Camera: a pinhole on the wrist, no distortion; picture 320 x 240 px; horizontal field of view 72.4 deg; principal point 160.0 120.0 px. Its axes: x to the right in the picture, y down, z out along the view. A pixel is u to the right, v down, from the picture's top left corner.
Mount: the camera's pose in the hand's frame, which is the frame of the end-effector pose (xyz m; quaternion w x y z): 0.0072 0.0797 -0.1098 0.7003 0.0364 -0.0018 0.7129
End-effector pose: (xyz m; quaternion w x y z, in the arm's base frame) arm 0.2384 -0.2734 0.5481 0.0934 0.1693 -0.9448 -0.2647
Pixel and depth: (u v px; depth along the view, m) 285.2 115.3 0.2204
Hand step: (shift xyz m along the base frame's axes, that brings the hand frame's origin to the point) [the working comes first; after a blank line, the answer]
In the camera's frame: 0.1262 -0.0047 0.2204

-0.1027 0.2027 0.0067
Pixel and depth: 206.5 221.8 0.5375
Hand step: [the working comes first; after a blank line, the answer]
In the camera's frame: 0.1143 0.2503 0.5375

0.0401 0.4175 -0.3083
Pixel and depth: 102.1 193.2 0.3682
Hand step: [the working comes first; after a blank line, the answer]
In the camera's frame: -0.0975 0.1233 0.3682

0.0310 0.1245 -0.2469
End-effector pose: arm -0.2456 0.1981 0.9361 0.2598 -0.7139 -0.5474 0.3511
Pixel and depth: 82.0 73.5 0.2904
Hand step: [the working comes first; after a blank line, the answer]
In the camera's frame: -0.1036 -0.0618 0.2904

-0.1442 0.0897 -0.0955
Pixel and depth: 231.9 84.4 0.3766
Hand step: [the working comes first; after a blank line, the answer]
In the camera's frame: 0.1239 -0.0613 0.3766

-0.0882 0.0293 -0.3244
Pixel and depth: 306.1 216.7 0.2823
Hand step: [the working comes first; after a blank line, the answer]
In the camera's frame: 0.1887 0.1249 0.2823

-0.0141 -0.1719 -0.2824
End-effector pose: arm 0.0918 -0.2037 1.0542 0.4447 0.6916 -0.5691 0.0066
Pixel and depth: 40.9 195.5 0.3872
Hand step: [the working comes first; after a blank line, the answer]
In the camera's frame: -0.2109 0.1337 0.3872

-0.0491 -0.0946 -0.3112
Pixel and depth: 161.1 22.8 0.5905
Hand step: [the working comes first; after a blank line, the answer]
In the camera's frame: 0.0030 -0.2625 0.5905

-0.1713 -0.5213 -0.0941
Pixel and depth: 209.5 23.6 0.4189
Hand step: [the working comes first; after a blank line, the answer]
In the camera's frame: 0.0949 -0.1847 0.4189

-0.2003 -0.3474 0.0192
